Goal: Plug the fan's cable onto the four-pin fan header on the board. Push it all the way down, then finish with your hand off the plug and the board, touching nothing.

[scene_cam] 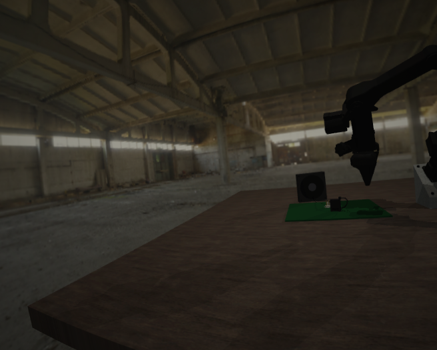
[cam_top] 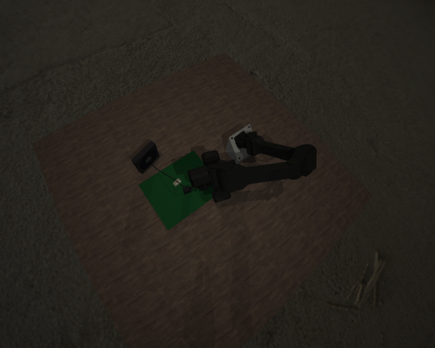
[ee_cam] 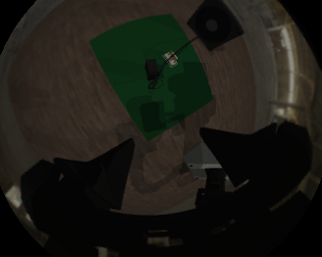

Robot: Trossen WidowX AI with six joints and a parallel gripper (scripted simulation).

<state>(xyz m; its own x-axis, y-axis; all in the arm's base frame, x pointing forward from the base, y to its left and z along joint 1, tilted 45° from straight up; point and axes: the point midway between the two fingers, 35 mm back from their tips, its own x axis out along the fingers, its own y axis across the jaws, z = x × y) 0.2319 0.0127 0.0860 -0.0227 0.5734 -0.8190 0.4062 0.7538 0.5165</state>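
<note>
My gripper tip is now 10 cm short of the black plug, 8 cm above it and 5 cm to the left of it. The rest, counted from my gripper tip: green board: 12 cm below, 10 cm ahead, 8 cm to the right; then black fan: 26 cm to the right, 15 cm ahead, 4 cm below; then pale four-pin fan header: 11 cm to the right, 10 cm below, 10 cm ahead.
</note>
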